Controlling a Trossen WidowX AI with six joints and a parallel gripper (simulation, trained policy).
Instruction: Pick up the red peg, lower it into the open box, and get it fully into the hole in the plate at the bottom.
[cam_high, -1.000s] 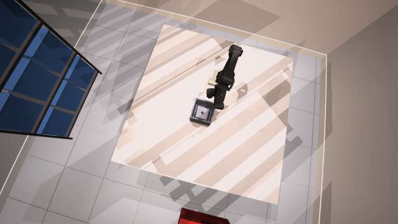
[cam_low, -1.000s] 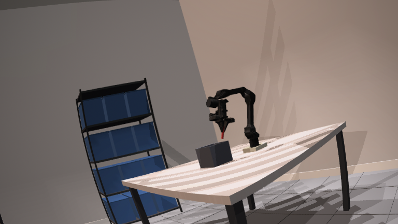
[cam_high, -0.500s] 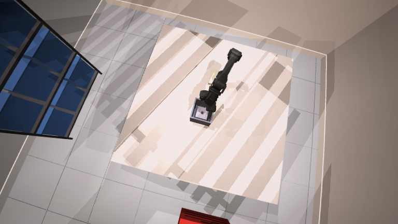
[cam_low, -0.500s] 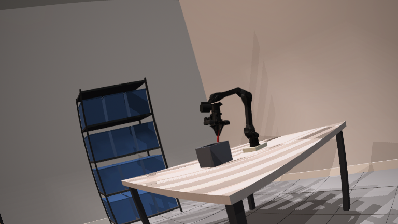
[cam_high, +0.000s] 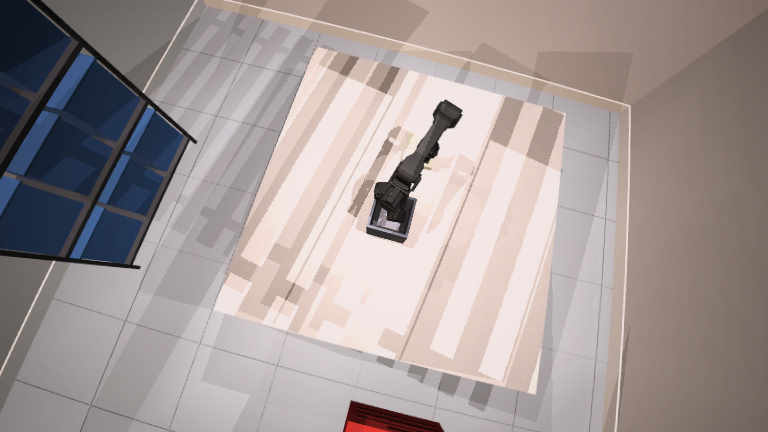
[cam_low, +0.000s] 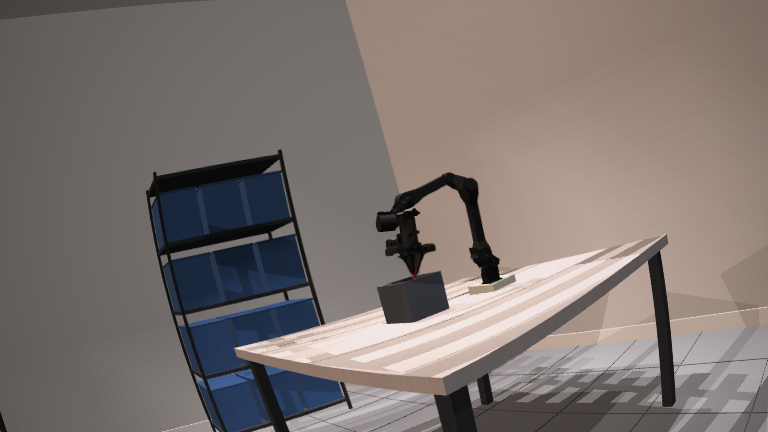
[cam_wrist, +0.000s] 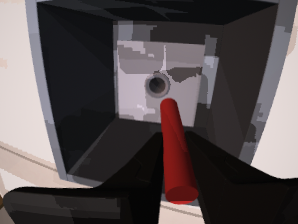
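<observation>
Right now my gripper tip is 100 mm above the light plate, 20 mm short of it and 10 mm to the left of it. From my gripper tip the other things lie so: red peg right at my gripper tip.
</observation>
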